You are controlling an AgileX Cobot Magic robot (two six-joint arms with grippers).
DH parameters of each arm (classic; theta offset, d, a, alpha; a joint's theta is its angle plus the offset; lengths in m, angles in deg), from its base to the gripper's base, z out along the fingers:
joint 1: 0 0.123 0 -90
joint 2: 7.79 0 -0.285 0
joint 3: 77.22 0 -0.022 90
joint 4: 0 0.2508 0 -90
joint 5: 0 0 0.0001 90
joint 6: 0 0.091 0 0
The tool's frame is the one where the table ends.
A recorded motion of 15 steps. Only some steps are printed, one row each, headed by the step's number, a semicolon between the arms.
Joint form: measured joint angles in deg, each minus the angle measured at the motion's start. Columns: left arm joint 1, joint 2, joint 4, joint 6, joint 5, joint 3; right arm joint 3, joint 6, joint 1, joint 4, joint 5, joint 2.
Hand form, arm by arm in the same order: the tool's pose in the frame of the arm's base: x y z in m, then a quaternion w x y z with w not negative. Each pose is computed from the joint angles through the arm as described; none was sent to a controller.
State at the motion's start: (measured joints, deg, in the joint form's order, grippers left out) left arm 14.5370 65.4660 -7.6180 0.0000 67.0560 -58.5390; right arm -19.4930 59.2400 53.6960 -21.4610 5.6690 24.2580
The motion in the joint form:
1: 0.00 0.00 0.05 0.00 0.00 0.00; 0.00 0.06 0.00 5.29 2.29 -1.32
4: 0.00 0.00 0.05 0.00 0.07 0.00; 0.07 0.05 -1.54 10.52 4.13 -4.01
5: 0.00 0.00 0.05 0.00 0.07 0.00; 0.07 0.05 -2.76 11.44 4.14 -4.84
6: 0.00 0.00 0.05 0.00 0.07 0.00; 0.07 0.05 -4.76 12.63 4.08 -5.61
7: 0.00 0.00 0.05 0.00 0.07 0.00; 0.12 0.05 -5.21 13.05 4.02 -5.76
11: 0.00 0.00 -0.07 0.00 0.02 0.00; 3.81 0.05 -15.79 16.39 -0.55 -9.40
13: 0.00 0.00 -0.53 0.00 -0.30 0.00; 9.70 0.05 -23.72 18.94 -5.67 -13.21
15: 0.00 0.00 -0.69 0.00 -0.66 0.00; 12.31 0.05 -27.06 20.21 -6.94 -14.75
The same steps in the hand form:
1: 0.1982 0.0400 0.3252 0.18859 -0.13823 0.97142 -0.04091; 0.0594 0.0749 0.2876 0.45371 -0.05468 0.74171 0.49094
4: 0.1981 0.0399 0.3251 0.18800 -0.13821 0.97153 -0.04100; 0.0560 0.0673 0.2884 0.43852 -0.01271 0.73985 0.51005
5: 0.1981 0.0399 0.3251 0.18800 -0.13821 0.97153 -0.04100; 0.0557 0.0644 0.2896 0.44238 0.00027 0.73530 0.51345
6: 0.1981 0.0399 0.3251 0.18800 -0.13821 0.97153 -0.04100; 0.0562 0.0609 0.2907 0.44831 0.01938 0.73032 0.51505
7: 0.1981 0.0399 0.3251 0.18800 -0.13821 0.97153 -0.04100; 0.0564 0.0603 0.2907 0.44870 0.02440 0.72928 0.51597
11: 0.1982 0.0398 0.3252 0.18854 -0.13844 0.97135 -0.04195; 0.0598 0.0457 0.2811 0.49560 0.10259 0.69515 0.51052
13: 0.1988 0.0393 0.3255 0.19169 -0.13939 0.97044 -0.04545; 0.0606 0.0349 0.2591 0.53048 0.15840 0.66508 0.50117
15: 0.1994 0.0392 0.3257 0.19489 -0.13982 0.96970 -0.04636; 0.0609 0.0306 0.2475 0.54021 0.18451 0.65699 0.49243

